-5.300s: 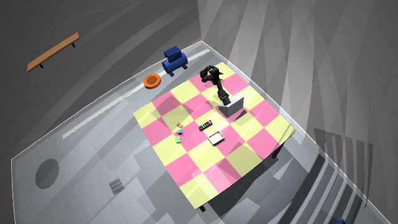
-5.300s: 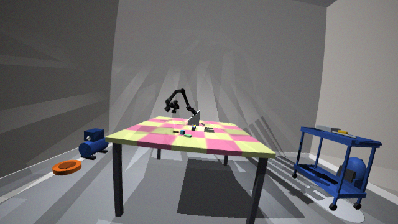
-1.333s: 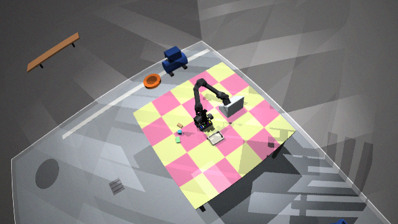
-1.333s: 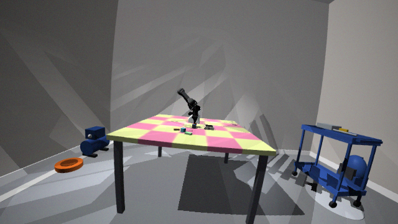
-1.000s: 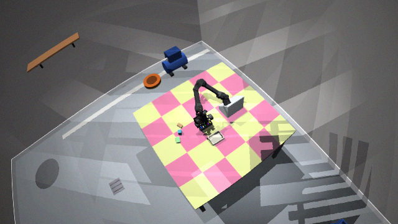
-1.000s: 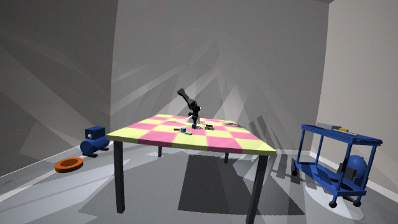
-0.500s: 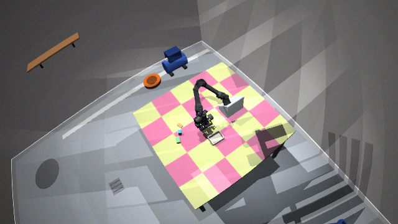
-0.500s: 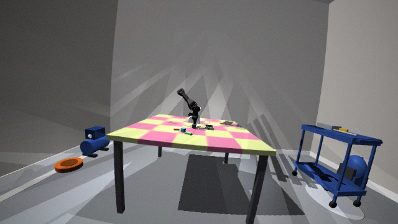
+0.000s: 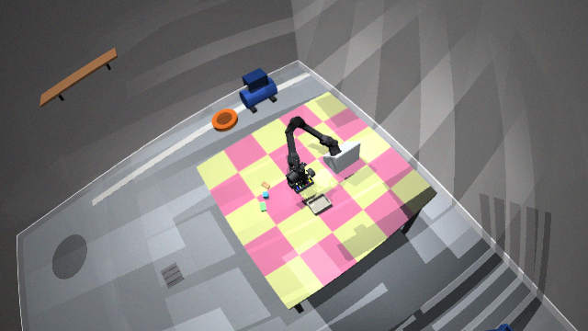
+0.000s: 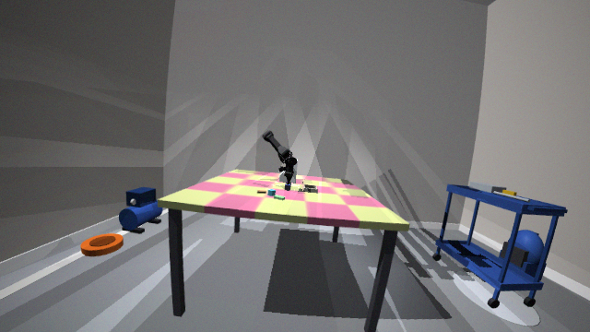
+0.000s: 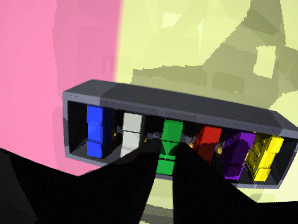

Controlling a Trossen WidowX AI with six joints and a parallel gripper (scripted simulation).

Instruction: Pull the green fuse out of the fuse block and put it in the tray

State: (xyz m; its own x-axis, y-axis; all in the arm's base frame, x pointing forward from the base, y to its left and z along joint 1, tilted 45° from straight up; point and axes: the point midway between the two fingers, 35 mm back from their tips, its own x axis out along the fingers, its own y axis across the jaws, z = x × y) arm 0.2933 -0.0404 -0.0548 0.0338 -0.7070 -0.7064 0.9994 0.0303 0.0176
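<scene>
Now: the white tray 170 mm to the left of my gripper tip, 30 mm below it and 20 mm behind it.
</scene>
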